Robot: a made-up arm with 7 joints.
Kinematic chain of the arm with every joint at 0, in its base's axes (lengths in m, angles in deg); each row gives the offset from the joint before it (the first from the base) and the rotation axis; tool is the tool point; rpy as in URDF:
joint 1: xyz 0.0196 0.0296 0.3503 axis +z
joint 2: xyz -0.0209 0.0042 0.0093 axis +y
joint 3: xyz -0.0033 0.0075 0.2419 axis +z
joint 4: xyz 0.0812 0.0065 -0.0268 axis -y
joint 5: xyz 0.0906 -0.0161 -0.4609 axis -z
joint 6: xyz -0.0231 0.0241 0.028 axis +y
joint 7: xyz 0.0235 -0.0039 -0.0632 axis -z
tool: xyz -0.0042 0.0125 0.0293 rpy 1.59 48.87 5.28
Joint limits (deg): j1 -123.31..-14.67 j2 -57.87..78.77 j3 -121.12..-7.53 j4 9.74..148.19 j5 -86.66..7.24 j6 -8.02..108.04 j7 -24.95..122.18
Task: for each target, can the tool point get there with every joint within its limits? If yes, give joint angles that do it. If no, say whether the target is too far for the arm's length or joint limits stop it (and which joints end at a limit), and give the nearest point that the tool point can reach.
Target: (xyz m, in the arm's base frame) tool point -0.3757 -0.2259 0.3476
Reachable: yes | joints -31.20 20.09 -111.92 43.52 -43.27 14.52 105.80
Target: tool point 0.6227 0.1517 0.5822
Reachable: no: joint limits stop it (at a limit: joint 1, joint 3, joint 4, joint 5, joint 6) | nearest point 0.6058 -0.1188 0.6024 | short by 0.272 m
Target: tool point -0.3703 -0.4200 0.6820
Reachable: yes | joints -86.50 58.21 -96.13 125.12 -37.47 20.79 79.21
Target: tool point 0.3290 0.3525 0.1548
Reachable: no: joint limits stop it (at a limit: joint 1, joint 2, joint 3, joint 4) | nearest point 0.1439 0.2140 0.1165 | short by 0.234 m
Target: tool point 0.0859 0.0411 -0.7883
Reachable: no: too far | nearest point 0.1447 -0.0473 -0.1563 | short by 0.641 m
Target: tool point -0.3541 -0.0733 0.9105
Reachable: yes | joints -77.55 -19.99 -61.70 121.79 -13.00 60.15 39.07
